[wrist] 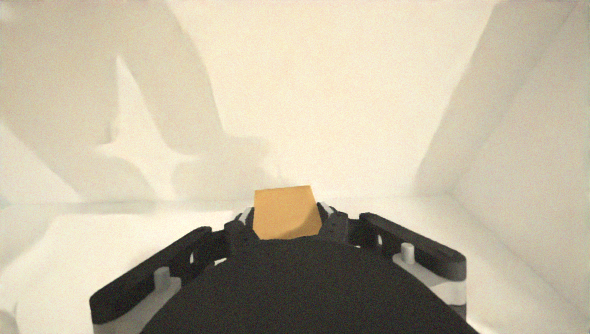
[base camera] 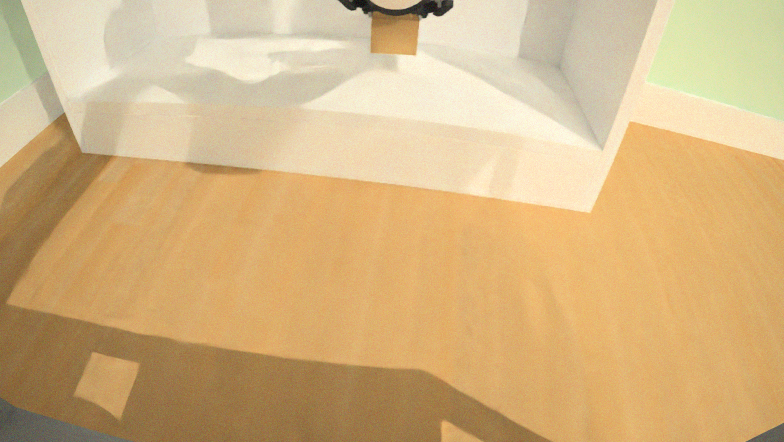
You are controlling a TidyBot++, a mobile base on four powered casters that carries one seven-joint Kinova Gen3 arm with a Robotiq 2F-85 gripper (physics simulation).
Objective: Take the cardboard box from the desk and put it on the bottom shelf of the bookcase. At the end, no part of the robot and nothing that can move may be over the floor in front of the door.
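Frame: origin at the arm's base, x ahead, y left, z up, level; millimetres.
Seen in the pictures: gripper, fingertip midpoint: (wrist: 286,214).
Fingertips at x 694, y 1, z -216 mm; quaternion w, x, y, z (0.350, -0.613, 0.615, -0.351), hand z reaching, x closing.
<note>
A point is followed by its place in that frame.
The cardboard box (base camera: 394,37) @(x 636, y -1, z -234 mm) (wrist: 284,207) @(x 697, y 3, z -209 mm) is a small orange-brown block, seen inside the bottom compartment of the white bookcase (base camera: 329,143) @(x 539, y 68, z -344 mm). My gripper (base camera: 395,13) @(x 694, y 1, z -216 mm) (wrist: 286,214) @(x 694, y 1, z -216 mm) is shut on the box, with a finger on either side of it. The box is low over the bottom shelf (base camera: 406,90) @(x 604, y -21, z -297 mm), towards the back. Its lower edge is close to the shelf surface, with a small shadow beneath it; whether they touch I cannot tell. The top of the box is hidden by the gripper in the base camera view. The desk and the door do not show in either view.
The bookcase's right side panel (base camera: 601,71) @(x 595, y -271, z -225 mm) stands to the right of the gripper, and its back panel (wrist: 340,90) @(x 793, y -72, z -125 mm) rises behind the box. A raised front board runs under the shelf edge. The wooden floor (base camera: 384,263) @(x 402, y -9, z -396 mm) lies in front. A green wall (base camera: 724,54) @(x 813, y -651, z -206 mm) is at the right.
</note>
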